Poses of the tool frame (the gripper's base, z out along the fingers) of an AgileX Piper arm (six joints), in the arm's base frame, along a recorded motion.
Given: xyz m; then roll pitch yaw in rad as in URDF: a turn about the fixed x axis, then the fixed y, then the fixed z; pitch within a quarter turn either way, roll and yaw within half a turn.
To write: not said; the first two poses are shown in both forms.
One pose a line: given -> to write
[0.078 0.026 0.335 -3.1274 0.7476 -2.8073] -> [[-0.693 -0.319 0.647 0.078], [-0.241 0.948 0.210 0.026], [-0.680 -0.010 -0.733 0.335], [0 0 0 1]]
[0.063 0.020 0.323 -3.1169 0.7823 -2.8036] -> [[-0.669 -0.315 0.673 0.063], [-0.235 0.949 0.210 0.020], [-0.705 -0.018 -0.709 0.323], [0 0 0 1]]
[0.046 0.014 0.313 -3.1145 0.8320 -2.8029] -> [[-0.635 -0.313 0.706 0.046], [-0.224 0.949 0.220 0.014], [-0.739 -0.018 -0.673 0.313], [0 0 0 1]]
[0.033 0.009 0.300 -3.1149 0.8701 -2.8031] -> [[-0.608 -0.313 0.730 0.033], [-0.214 0.950 0.229 0.009], [-0.764 -0.017 -0.645 0.300], [0 0 0 1]]
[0.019 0.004 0.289 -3.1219 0.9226 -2.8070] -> [[-0.570 -0.313 0.759 0.019], [-0.198 0.950 0.243 0.004], [-0.797 -0.012 -0.604 0.289], [0 0 0 1]]
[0.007 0.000 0.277 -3.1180 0.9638 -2.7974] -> [[-0.537 -0.319 0.781 0.007], [-0.192 0.948 0.255 0.000], [-0.821 -0.013 -0.570 0.277], [0 0 0 1]]
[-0.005 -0.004 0.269 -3.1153 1.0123 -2.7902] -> [[-0.498 -0.323 0.805 -0.005], [-0.182 0.946 0.267 -0.004], [-0.848 -0.014 -0.530 0.269], [0 0 0 1]]
